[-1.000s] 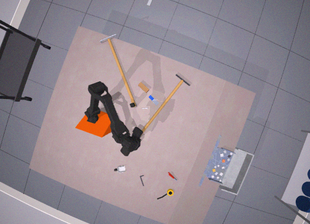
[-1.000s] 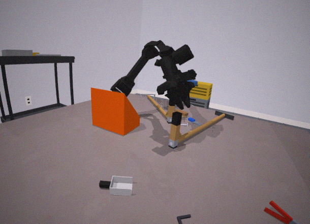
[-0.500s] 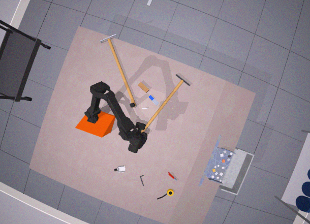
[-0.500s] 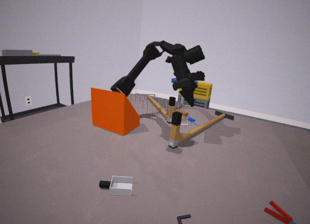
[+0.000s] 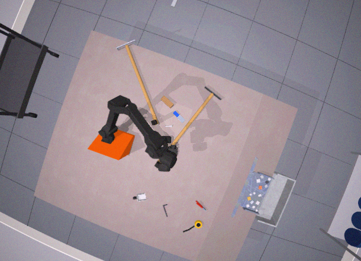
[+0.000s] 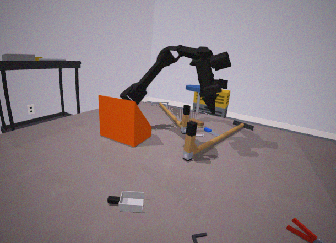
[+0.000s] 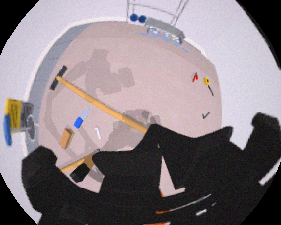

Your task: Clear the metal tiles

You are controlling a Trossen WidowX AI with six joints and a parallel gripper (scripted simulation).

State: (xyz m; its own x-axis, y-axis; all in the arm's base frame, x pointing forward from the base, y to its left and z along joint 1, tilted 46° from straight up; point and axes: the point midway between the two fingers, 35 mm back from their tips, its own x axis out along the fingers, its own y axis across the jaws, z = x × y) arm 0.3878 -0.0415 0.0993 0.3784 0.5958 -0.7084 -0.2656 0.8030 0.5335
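The long scraper is 17 cm to the left of my gripper tip, 10 cm below it and 4 cm ahead of it. Round my gripper tip: wooden block 30 cm to the left, 15 cm below, 13 cm behind; then blue tool 23 cm to the left, 16 cm below, 2 cm behind; then hex key 41 cm to the right, 16 cm below, 7 cm ahead.
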